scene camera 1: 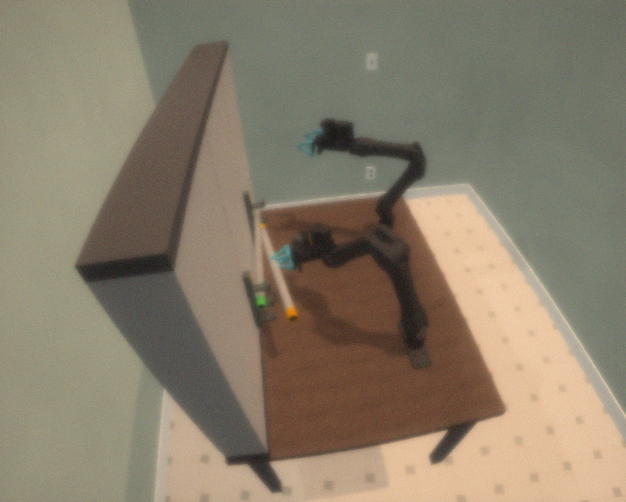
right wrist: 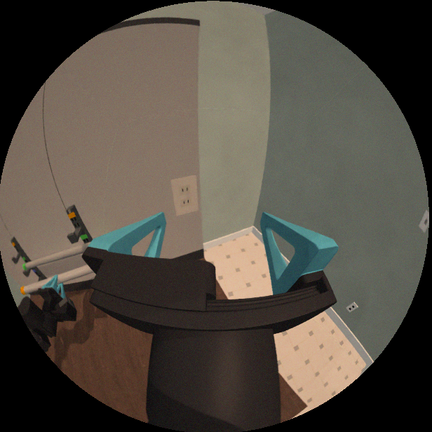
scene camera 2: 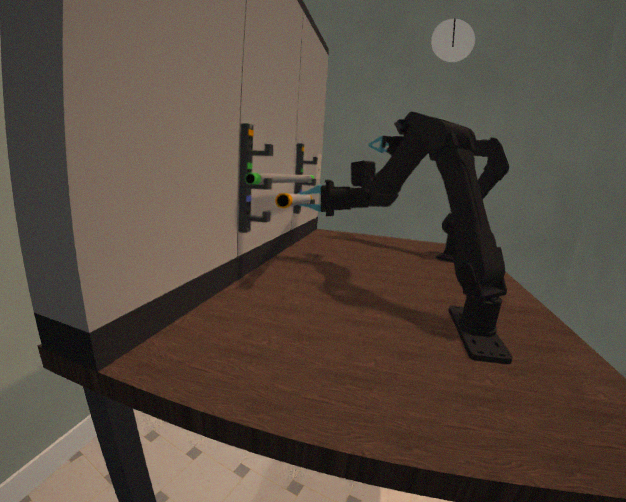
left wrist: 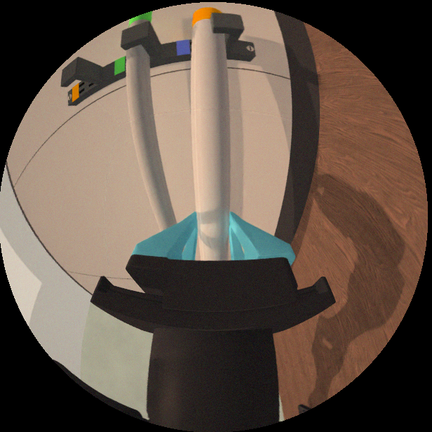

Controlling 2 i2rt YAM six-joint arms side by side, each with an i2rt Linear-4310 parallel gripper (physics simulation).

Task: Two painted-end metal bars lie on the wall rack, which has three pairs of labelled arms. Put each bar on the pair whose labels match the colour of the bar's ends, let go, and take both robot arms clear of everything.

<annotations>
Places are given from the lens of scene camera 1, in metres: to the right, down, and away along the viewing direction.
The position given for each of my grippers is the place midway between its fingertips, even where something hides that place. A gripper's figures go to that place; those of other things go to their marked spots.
my left gripper [scene camera 1: 271,261]: -0.15, 0.04, 1.33
orange-ended bar [scene camera 1: 291,313]: -0.07, 0.19, 1.12
tall wall panel [scene camera 1: 193,328]: -0.17, 0.11, 0.51
The marked spots on the tall wall panel and the orange-ended bar are 0.62 m apart.
</annotations>
